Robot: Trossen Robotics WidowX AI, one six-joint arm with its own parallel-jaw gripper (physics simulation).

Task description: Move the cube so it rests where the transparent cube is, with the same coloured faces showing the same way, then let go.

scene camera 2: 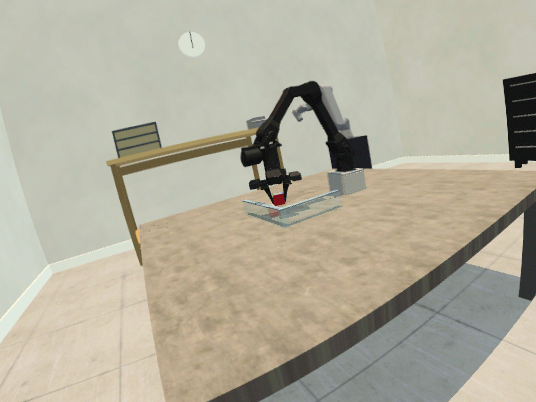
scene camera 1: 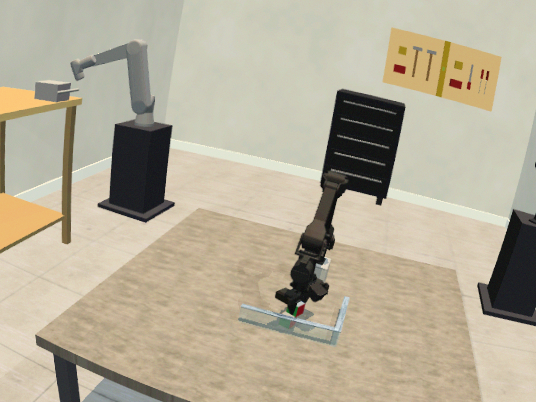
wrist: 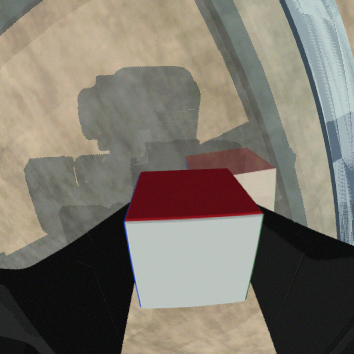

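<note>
The solid cube [scene camera 1: 300,309] [scene camera 2: 279,199] [wrist: 194,262] is held above the table. In the wrist view its white face is toward the camera, its red face is on the far side, and thin blue and green edges show at left and right. My gripper [scene camera 1: 298,306] [scene camera 2: 279,200] [wrist: 185,206] is shut on it, with black fingers on the blue and green sides. The transparent cube [scene camera 1: 286,323] [scene camera 2: 274,213] [wrist: 257,184] is lower, at table level, beyond and right of the held cube in the wrist view. Its red and white faces point nearly the same ways; the held cube partly hides it.
Two low, clear walls [scene camera 1: 260,310] [scene camera 2: 310,204] [wrist: 325,75] meet in a corner close to the transparent cube. The arm's light base block [scene camera 1: 323,270] [scene camera 2: 346,181] stands farther back on the table [scene camera 1: 175,300] [scene camera 2: 300,300]. The gripper's shadow falls beside the transparent cube.
</note>
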